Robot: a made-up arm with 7 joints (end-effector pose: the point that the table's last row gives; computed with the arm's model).
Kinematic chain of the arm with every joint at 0, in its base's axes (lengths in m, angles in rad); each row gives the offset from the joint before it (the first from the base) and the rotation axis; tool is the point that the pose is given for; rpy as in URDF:
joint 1: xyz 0 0 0.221 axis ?
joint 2: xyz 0 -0.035 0.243 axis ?
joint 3: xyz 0 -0.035 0.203 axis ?
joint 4: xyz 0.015 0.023 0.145 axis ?
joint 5: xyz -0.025 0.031 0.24 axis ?
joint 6: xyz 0 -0.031 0.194 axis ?
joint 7: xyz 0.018 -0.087 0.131 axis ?
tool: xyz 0 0 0 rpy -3.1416 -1.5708 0
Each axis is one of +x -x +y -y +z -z.
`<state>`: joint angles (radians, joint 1 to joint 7).
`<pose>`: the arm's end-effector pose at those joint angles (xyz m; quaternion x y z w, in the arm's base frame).
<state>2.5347 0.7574 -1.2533 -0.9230 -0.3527 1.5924 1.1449</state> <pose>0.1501 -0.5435 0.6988 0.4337 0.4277 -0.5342 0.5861</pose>
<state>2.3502 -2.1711 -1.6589 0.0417 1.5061 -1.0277 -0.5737</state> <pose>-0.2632 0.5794 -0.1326 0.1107 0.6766 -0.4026 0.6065</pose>
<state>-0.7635 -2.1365 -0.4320 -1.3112 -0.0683 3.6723 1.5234</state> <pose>0.3725 -0.3745 0.4653 0.1428 -0.5789 -0.6500 0.4710</pose>
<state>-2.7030 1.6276 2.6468 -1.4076 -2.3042 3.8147 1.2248</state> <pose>0.1070 0.3793 0.6980 -0.0500 0.9770 0.1548 0.1377</pose>
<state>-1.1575 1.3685 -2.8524 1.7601 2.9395 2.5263 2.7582</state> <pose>-0.3835 0.1045 0.2364 0.1680 0.8832 -0.3486 0.2651</pose>
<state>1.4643 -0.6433 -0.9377 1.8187 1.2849 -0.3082 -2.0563</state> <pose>0.4856 0.3144 0.3299 -0.3772 -0.7677 -0.0023 0.5181</pose>
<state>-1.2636 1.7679 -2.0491 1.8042 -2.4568 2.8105 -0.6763</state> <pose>-0.5278 0.1707 0.4083 0.4306 -0.1012 0.0013 0.8969</pose>
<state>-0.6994 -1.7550 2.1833 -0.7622 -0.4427 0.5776 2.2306</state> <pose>0.1808 -0.7128 0.0607 0.5343 0.6282 0.2125 0.5241</pose>
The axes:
joint 1: +z
joint 2: -y
joint 3: +z
joint 4: +y
joint 5: +z
joint 6: -y
joint 7: +x

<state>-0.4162 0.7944 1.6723 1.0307 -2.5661 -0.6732 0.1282</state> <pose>-0.4674 0.5303 0.9000 0.2207 -0.4290 0.6869 0.5436</pose>
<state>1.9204 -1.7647 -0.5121 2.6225 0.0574 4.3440 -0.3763</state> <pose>0.1771 0.0274 0.3981 -0.0838 -0.7203 -0.5971 0.3430</pose>
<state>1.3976 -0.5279 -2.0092 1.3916 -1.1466 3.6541 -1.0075</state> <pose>0.3415 0.0603 0.9902 -0.4748 0.6320 0.4861 0.3726</pose>
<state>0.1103 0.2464 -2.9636 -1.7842 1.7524 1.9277 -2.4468</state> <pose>0.2791 0.0837 0.9217 -0.4367 0.5211 -0.0431 0.7321</pose>
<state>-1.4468 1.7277 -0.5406 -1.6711 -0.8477 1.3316 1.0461</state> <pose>0.2099 0.0768 0.1048 -0.6813 0.7082 -0.1435 0.1172</pose>
